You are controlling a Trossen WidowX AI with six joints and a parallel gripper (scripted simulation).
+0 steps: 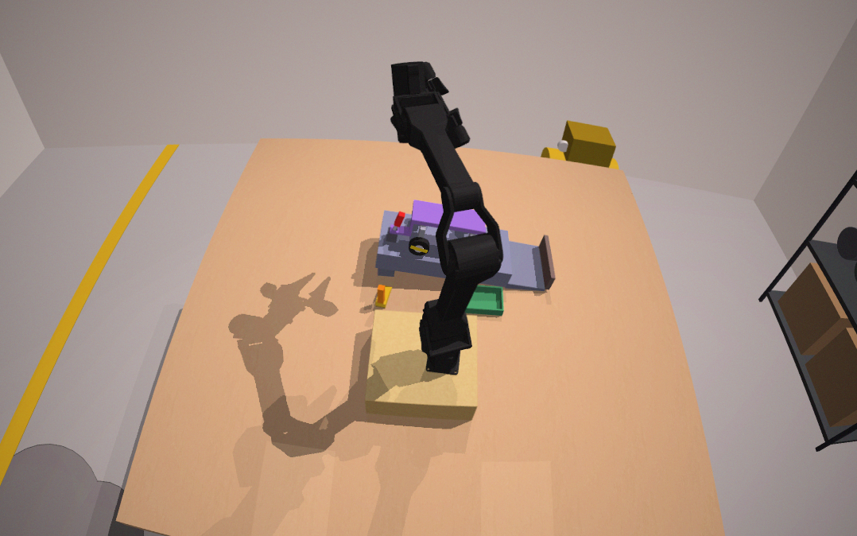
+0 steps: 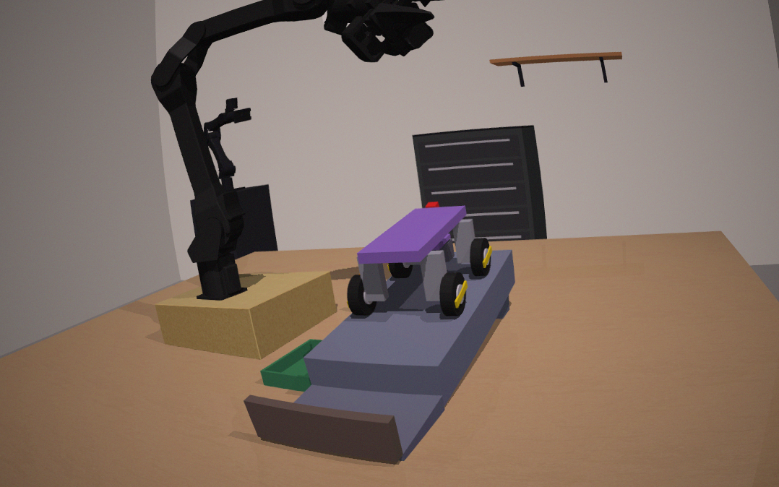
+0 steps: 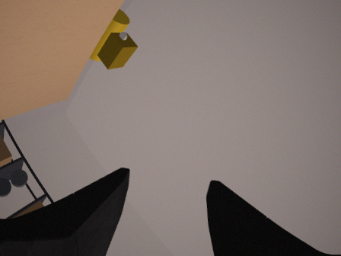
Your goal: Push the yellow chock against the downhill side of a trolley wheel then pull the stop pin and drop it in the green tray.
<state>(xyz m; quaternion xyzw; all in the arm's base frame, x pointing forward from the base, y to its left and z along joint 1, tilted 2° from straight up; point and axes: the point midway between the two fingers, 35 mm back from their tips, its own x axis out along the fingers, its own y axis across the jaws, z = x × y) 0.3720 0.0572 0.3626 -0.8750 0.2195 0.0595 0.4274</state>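
The yellow chock is 210 mm behind my gripper tip, 100 mm to the left of it and 410 mm below it. The rest, counted from my gripper tip: red-headed stop pin (90 mm behind, 90 mm to the left, 300 mm below); grey ramp (60 mm behind, 30 mm to the right, 380 mm below); trolley (60 mm behind, 20 mm to the right, 320 mm below).
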